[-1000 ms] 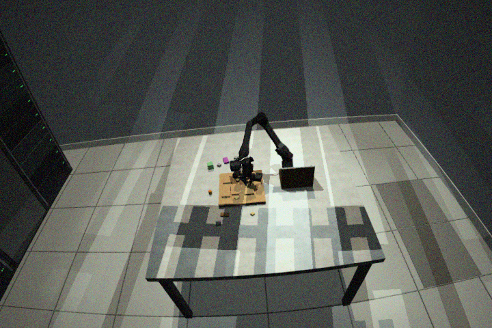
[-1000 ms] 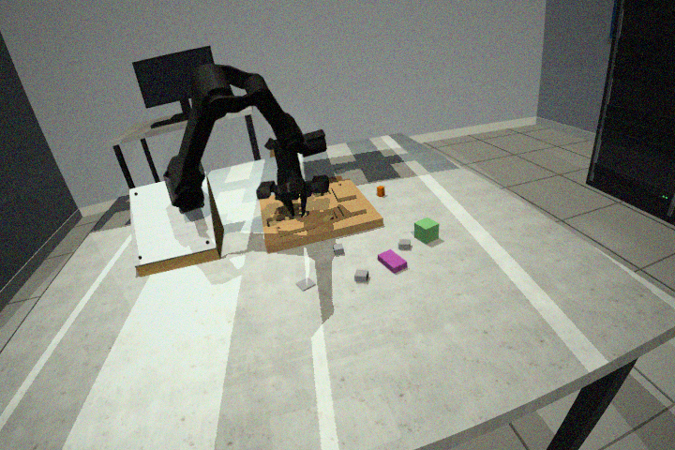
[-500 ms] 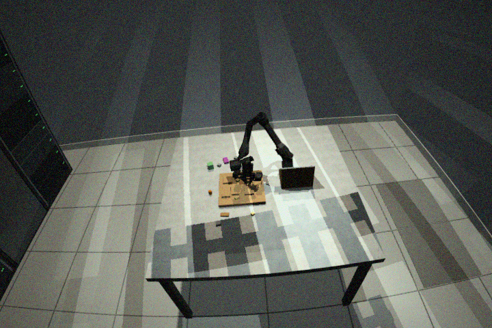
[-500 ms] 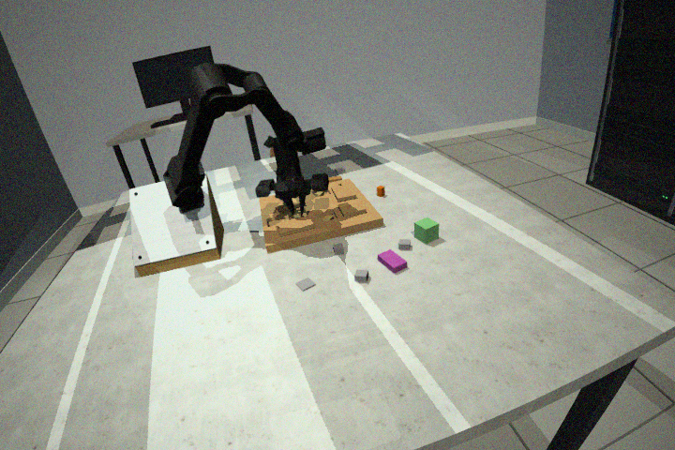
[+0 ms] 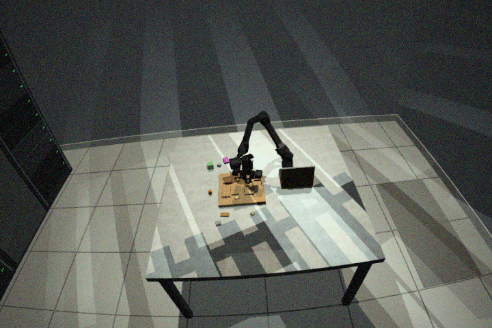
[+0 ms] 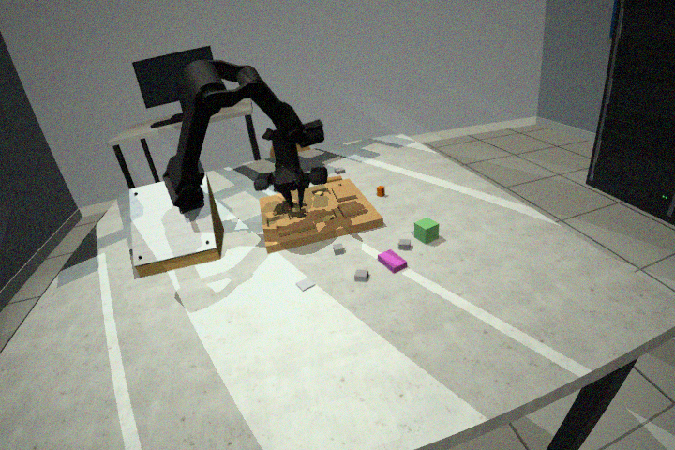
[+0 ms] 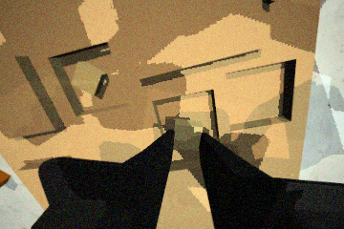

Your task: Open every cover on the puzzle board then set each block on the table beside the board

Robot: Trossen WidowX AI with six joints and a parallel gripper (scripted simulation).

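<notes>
My gripper tip is now 50 mm short of the tan puzzle board and 20 mm above it. Also, from my gripper tip: magenta block: 140 mm ahead, 290 mm to the right, 30 mm below; then brown block: 170 mm ahead, 220 mm to the left, 40 mm below; then orange cylinder: 260 mm ahead, 30 mm to the left, 30 mm below.
</notes>
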